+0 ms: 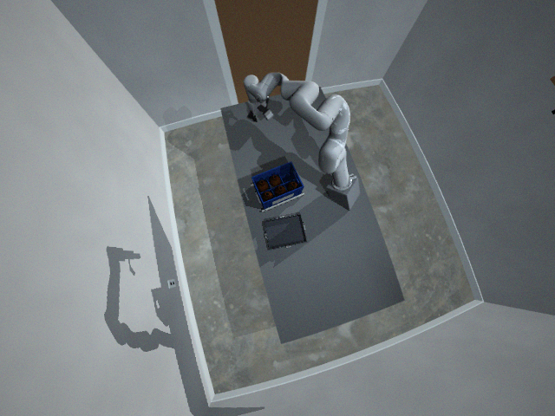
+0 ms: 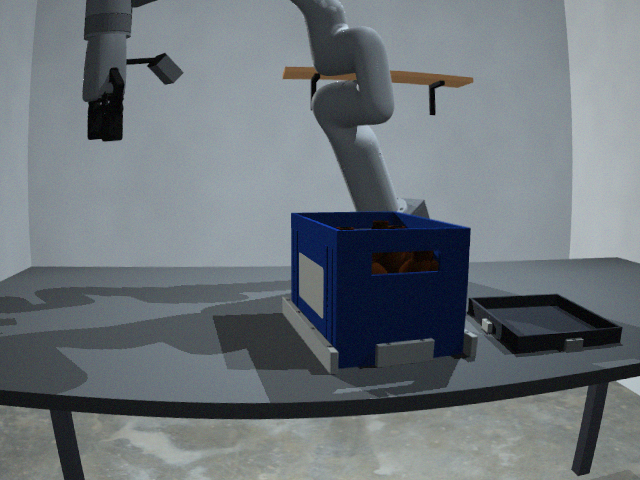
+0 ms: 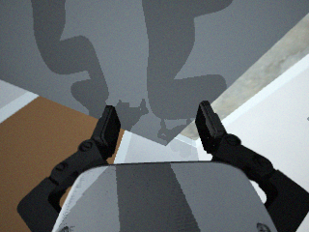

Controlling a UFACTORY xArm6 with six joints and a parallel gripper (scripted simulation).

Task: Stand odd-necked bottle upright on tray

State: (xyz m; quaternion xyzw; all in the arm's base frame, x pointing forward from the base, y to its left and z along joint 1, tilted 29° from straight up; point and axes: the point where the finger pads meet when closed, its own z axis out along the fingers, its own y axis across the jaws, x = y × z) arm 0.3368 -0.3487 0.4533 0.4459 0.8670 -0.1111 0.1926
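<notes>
The bottle is 1 cm behind my hand, 36 cm to the left of it and 22 cm below it. The rest, counted from my hand: blue crate (1 cm behind, 40 cm to the left, 23 cm below); then dark tray (1 cm ahead, 69 cm to the left, 30 cm below).
</notes>
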